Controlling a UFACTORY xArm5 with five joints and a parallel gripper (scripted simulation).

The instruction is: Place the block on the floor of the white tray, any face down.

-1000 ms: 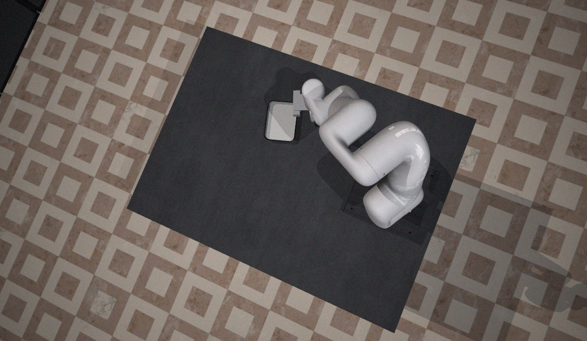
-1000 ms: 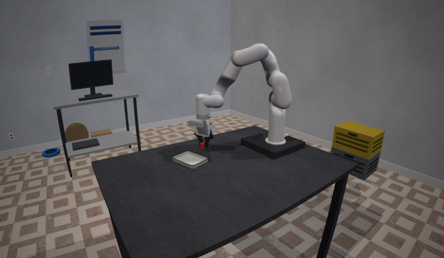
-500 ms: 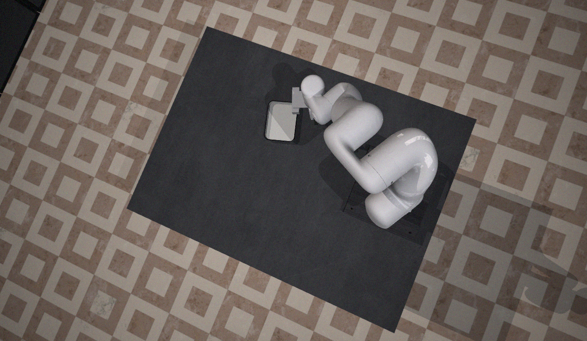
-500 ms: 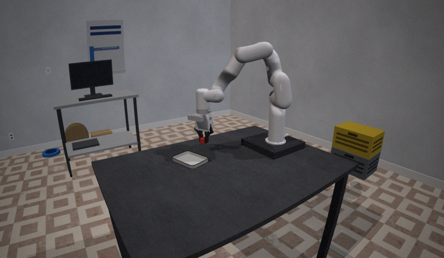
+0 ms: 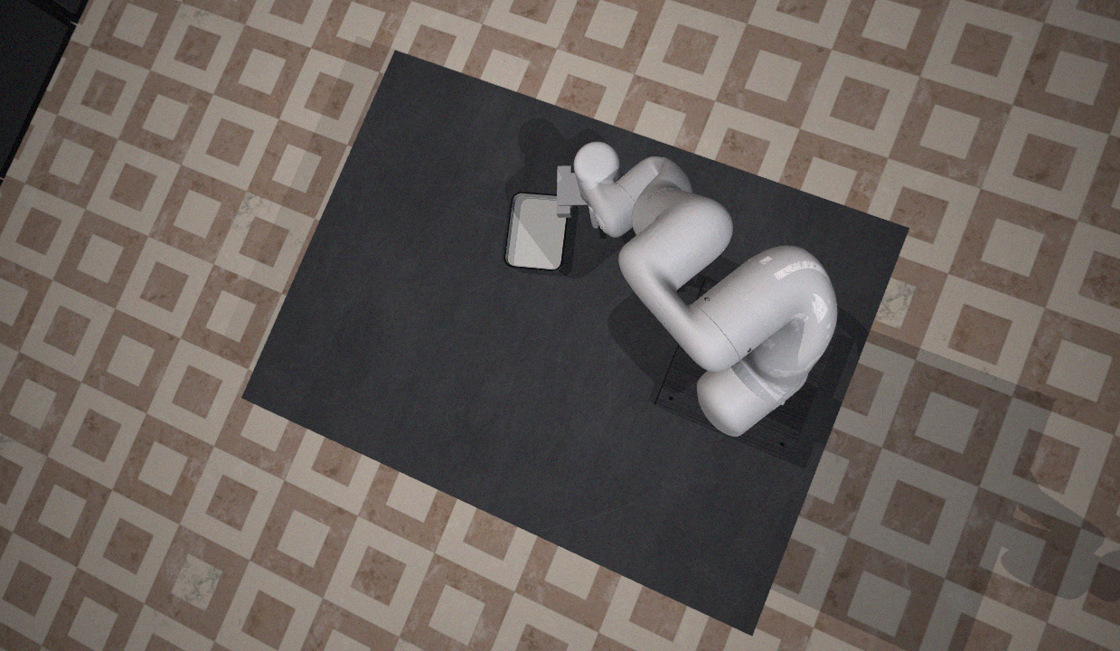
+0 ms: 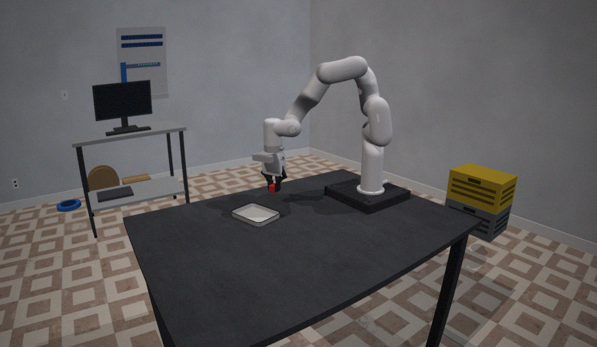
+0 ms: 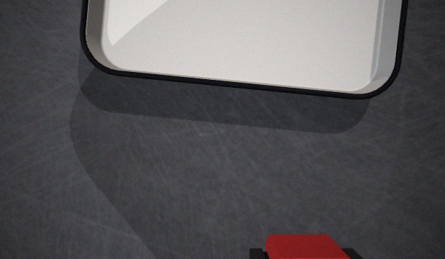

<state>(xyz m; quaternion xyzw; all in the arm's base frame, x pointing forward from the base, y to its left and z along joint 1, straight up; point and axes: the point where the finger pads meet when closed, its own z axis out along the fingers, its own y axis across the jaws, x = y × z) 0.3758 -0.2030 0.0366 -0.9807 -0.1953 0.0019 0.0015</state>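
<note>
My hand is 13 cm short of the white tray, 8 cm to the right of it and 7 cm above it. Also, from my hand: small red block 1 cm below.
</note>
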